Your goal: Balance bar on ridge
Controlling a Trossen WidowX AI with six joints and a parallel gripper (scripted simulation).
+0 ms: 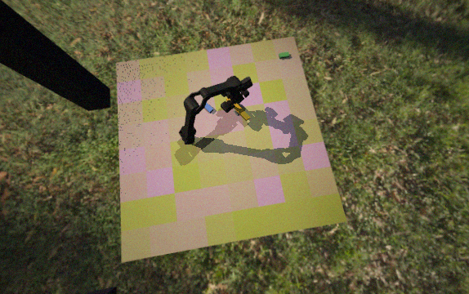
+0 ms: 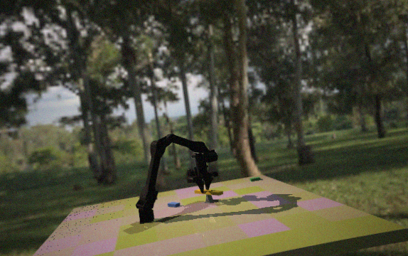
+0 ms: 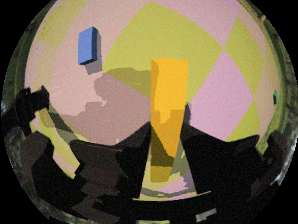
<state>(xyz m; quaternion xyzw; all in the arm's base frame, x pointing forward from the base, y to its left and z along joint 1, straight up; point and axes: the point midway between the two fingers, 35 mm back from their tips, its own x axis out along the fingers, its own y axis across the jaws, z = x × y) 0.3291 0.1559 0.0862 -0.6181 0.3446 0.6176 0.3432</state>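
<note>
My gripper tip is now 10 mm short of the yellow bar and 20 mm to the left of it. From my gripper tip the other things lie so: small blue block (180 mm behind, 40 mm to the left, 40 mm below); small green block (410 mm ahead, 340 mm to the left, 40 mm below).
</note>
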